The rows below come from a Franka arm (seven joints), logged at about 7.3 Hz.
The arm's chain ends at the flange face. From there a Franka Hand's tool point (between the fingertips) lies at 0.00 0.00 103.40 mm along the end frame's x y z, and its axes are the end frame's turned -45 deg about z.
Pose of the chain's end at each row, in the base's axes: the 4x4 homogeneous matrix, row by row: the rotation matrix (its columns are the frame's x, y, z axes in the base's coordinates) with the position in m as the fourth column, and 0 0 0 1 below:
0.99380 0.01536 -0.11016 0.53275; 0.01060 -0.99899 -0.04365 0.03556; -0.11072 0.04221 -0.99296 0.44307; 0 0 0 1
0.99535 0.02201 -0.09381 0.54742; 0.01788 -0.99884 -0.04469 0.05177; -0.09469 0.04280 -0.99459 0.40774; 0 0 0 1
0.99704 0.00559 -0.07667 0.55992; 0.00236 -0.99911 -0.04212 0.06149; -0.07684 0.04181 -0.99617 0.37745; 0 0 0 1
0.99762 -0.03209 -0.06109 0.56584; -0.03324 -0.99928 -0.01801 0.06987; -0.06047 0.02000 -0.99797 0.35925; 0 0 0 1
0.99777 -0.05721 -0.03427 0.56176; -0.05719 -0.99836 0.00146 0.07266; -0.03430 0.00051 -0.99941 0.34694; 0 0 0 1
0.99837 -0.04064 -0.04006 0.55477; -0.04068 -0.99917 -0.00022 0.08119; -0.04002 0.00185 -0.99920 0.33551; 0 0 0 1
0.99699 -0.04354 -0.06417 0.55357; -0.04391 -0.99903 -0.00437 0.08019; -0.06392 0.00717 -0.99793 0.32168; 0 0 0 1
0.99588 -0.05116 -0.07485 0.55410; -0.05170 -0.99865 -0.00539 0.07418; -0.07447 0.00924 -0.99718 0.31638; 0 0 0 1
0.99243 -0.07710 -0.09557 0.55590; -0.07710 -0.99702 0.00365 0.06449; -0.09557 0.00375 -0.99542 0.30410; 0 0 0 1
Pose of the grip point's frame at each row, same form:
0.69186 0.71358 -0.11016 0.52136; 0.71389 -0.69890 -0.04365 0.03105; -0.10814 -0.04844 -0.99296 0.34040; 0 0 0 1
0.68826 0.71938 -0.09381 0.53772; 0.71893 -0.69364 -0.04469 0.04715; -0.09722 -0.03669 -0.99459 0.30490; 0 0 0 1
0.70106 0.70897 -0.07667 0.55199; 0.70815 -0.70481 -0.04212 0.05713; -0.08390 -0.02477 -0.99617 0.27445; 0 0 0 1
0.72811 0.68273 -0.06109 0.55952; 0.68309 -0.73010 -0.01801 0.06801; -0.05690 -0.02862 -0.99797 0.25606; 0 0 0 1
0.74598 0.66508 -0.03427 0.55822; 0.66551 -0.74639 0.00146 0.07281; -0.02461 -0.02389 -0.99941 0.24360; 0 0 0 1
0.73469 0.67722 -0.04006 0.55063; 0.67775 -0.73528 -0.00022 0.08117; -0.02961 -0.02699 -0.99920 0.23219; 0 0 0 1
0.73577 0.67419 -0.06417 0.54693; 0.67537 -0.73747 -0.00437 0.07974; -0.05027 -0.04013 -0.99793 0.21849; 0 0 0 1
0.74037 0.66802 -0.07485 0.54636; 0.66959 -0.74271 -0.00539 0.07362; -0.05919 -0.04612 -0.99718 0.21327; 0 0 0 1
0.75627 0.64724 -0.09557 0.54602; 0.65048 -0.75952 0.00365 0.06487; -0.07023 -0.06493 -0.99542 0.20117; 0 0 0 1

